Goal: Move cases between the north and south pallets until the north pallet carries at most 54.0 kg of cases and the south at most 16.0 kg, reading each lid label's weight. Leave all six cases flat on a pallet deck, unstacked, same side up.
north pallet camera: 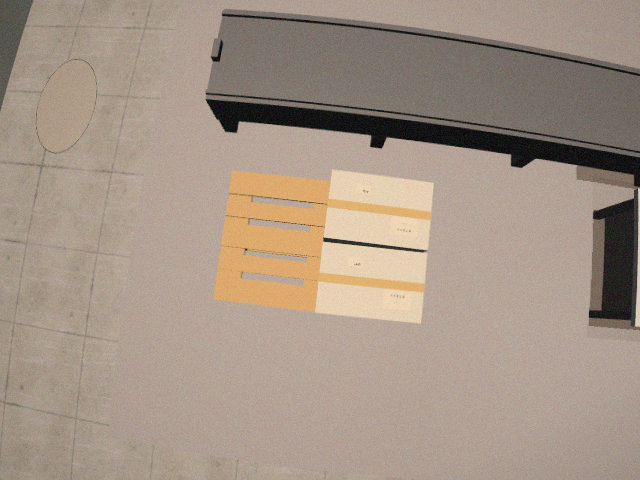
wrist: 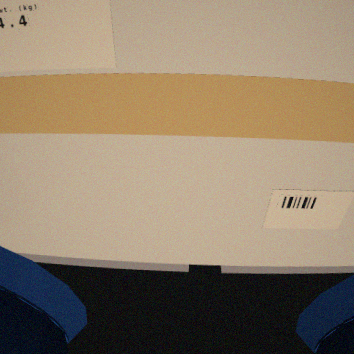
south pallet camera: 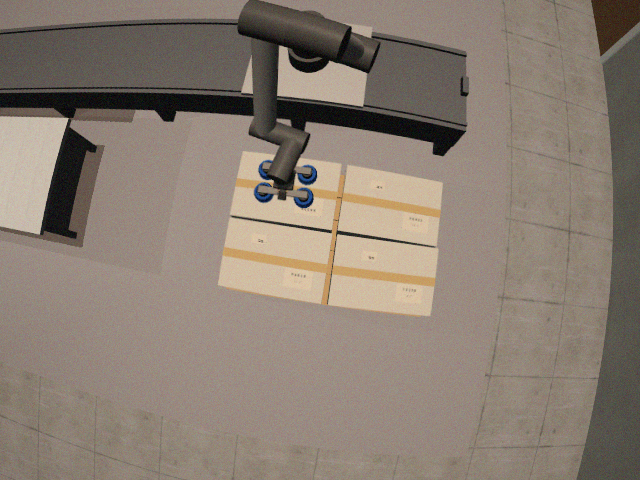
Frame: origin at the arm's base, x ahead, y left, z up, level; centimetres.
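Seen in the pictures: hand, its tool point: [wrist: 196, 226]; arm's base, origin of its link: [south pallet camera: 309, 56].
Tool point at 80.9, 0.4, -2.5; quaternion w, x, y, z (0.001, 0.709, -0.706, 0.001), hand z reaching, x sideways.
Observation:
Pixels of each thing's top centre, then the offset from my tool point to it, as dx, dy, dz. Level surfaces: height alone.
- rail-side right case, centre of its top: [south pallet camera: 392, 205] -1.1, +58.9, -15.5
- front left case, centre of its top: [south pallet camera: 273, 260] +39.1, -1.0, -10.7
- front right case, centre of its top: [south pallet camera: 385, 276] +39.1, +59.1, -10.9
- white-topped table, height of its surface: dz -1.5
My suction head [south pallet camera: 283, 183] is over the rail-side left case [south pallet camera: 248, 201] on the south pallet [south pallet camera: 335, 219]. Its four blue cups look unattached, and the case lies flat. In the wrist view this case [wrist: 150, 200] is close, with "4.4" at the cut-off left edge of its weight label; any digit before that is hidden. The south pallet also bears a rail-side right case [south pallet camera: 387, 227], a front left case [south pallet camera: 253, 271] and a front right case [south pallet camera: 361, 291], all flat. The north pallet [north pallet camera: 271, 236] bears two flat cases [north pallet camera: 356, 222] [north pallet camera: 346, 299] on its right half. Their weights are unreadable here.
The floor rail [north pallet camera: 413, 77] [south pallet camera: 129, 56] runs behind both pallets, and the arm's pale carriage plate [south pallet camera: 341, 87] is behind the south one. A white-topped table [south pallet camera: 25, 170] stands between the pallets. A round disc [north pallet camera: 67, 105] lies at the far left.

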